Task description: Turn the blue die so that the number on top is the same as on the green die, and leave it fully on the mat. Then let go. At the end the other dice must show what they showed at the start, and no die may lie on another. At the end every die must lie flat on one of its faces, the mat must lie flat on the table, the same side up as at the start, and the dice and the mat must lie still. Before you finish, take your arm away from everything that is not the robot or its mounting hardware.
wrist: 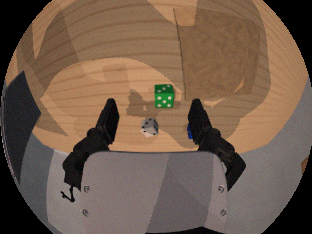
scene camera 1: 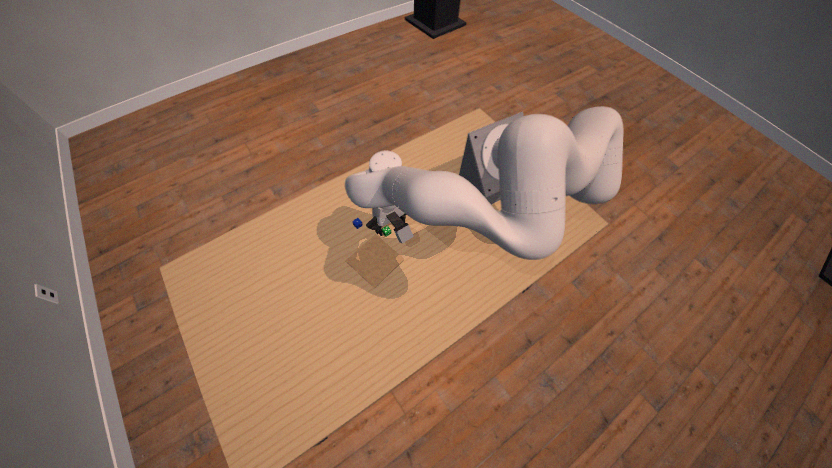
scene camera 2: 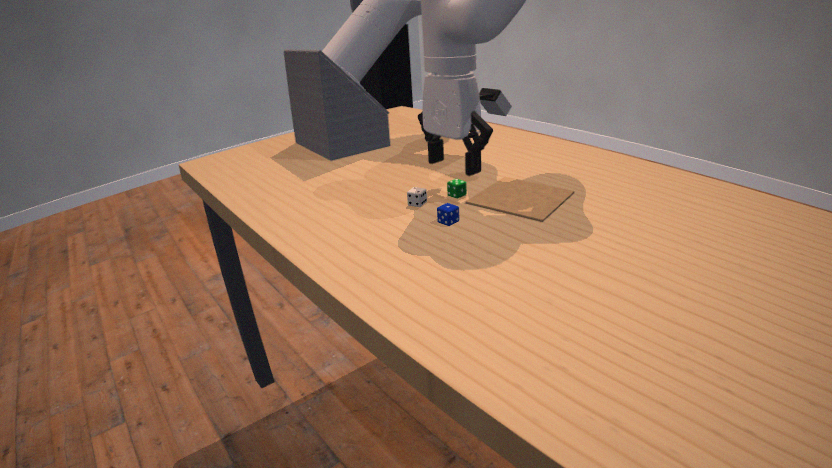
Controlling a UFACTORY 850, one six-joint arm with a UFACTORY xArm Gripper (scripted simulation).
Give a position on a mat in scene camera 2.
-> At 530, 200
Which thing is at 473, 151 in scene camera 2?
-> My gripper.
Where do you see a mat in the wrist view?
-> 220, 53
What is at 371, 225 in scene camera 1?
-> My gripper.
